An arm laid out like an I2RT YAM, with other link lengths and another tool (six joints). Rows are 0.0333 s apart.
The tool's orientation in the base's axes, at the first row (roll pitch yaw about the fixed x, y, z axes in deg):
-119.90, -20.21, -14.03
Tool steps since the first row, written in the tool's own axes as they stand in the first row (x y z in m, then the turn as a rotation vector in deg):
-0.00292, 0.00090, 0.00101, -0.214, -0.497, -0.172
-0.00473, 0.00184, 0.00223, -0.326, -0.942, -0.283
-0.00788, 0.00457, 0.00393, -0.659, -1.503, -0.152
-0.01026, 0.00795, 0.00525, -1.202, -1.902, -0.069
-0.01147, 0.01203, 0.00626, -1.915, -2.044, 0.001
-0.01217, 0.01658, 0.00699, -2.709, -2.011, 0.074
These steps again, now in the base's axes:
-0.00212, 0.00097, -0.00221, -0.344, 0.188, 0.411
-0.00315, 0.00184, -0.00417, -0.563, 0.372, 0.786
-0.00492, 0.00239, -0.00828, -0.912, 0.864, 1.066
-0.00601, 0.00211, -0.01247, -1.443, 1.276, 1.164
-0.00604, 0.00092, -0.01668, -2.090, 1.573, 1.001
-0.00563, -0.00087, -0.02096, -2.780, 1.794, 0.666

